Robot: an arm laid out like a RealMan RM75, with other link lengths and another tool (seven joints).
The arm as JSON. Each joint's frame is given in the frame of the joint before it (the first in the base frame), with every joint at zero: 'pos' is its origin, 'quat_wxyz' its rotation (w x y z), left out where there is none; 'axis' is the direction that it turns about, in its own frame. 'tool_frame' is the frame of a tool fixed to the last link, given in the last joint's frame.
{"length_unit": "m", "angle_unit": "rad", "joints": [
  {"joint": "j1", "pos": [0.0, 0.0, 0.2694], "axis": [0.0, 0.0, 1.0]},
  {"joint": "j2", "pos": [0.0, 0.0, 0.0], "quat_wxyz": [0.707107, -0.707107, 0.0, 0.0], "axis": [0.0, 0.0, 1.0]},
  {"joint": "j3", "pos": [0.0, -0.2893, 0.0], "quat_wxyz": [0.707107, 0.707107, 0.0, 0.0], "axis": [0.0, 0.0, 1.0]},
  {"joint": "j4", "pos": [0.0, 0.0, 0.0], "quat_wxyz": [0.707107, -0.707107, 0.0, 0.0], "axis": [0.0, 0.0, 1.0]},
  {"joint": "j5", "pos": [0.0, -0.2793, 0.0], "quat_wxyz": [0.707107, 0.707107, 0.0, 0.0], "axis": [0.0, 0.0, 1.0]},
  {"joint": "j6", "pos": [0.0, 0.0, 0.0], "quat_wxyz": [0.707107, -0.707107, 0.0, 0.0], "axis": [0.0, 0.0, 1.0]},
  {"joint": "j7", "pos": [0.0, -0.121, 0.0], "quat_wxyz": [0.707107, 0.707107, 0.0, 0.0], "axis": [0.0, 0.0, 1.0]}
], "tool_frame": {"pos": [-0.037, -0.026, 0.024], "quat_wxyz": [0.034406, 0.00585, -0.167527, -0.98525]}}
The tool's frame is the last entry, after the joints.
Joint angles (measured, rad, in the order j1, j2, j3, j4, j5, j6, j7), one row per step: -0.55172 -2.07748 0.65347 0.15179 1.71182 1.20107 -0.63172; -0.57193 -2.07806 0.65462 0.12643 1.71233 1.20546 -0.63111; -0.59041 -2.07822 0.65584 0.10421 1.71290 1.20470 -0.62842; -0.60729 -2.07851 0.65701 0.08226 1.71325 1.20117 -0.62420; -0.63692 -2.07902 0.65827 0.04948 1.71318 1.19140 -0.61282; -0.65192 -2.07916 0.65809 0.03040 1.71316 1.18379 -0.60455; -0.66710 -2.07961 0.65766 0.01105 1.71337 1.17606 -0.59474; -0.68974 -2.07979 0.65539 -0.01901 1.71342 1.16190 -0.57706; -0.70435 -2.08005 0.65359 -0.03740 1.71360 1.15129 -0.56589; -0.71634 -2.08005 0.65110 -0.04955 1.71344 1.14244 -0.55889; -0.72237 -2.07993 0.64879 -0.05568 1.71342 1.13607 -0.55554; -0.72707 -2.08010 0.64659 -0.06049 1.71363 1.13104 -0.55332; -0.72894 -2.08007 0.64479 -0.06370 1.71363 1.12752 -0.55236; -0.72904 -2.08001 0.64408 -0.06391 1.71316 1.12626 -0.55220
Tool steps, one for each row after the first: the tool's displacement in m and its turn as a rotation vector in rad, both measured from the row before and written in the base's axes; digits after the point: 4 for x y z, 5 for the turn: 0.0082 0.0016 -0.0075 -0.01924 -0.01549 -0.01087; 0.0067 0.0017 -0.0062 -0.01545 -0.00825 -0.00894; 0.0058 0.0010 -0.0060 -0.01421 -0.00520 -0.00671; 0.0099 0.0033 -0.0086 -0.01804 -0.00172 -0.01498; 0.0046 0.0010 -0.0047 -0.00895 0.00128 -0.00618; 0.0048 0.0009 -0.0049 -0.00884 0.00198 -0.00742; 0.0067 0.0012 -0.0070 -0.01107 0.00570 -0.01051; 0.0042 0.0009 -0.0043 -0.00640 0.00510 -0.00637; 0.0035 0.0016 -0.0026 -0.00298 0.00396 -0.00448; 0.0015 0.0010 -0.0012 -0.00055 0.00296 -0.00053; 0.0012 0.0007 -0.0011 -0.00068 0.00185 0.00000; 0.0003 0.0000 -0.0006 -0.00023 0.00095 0.00200; -0.0001 0.0001 0.0001 0.00093 0.00037 0.00122
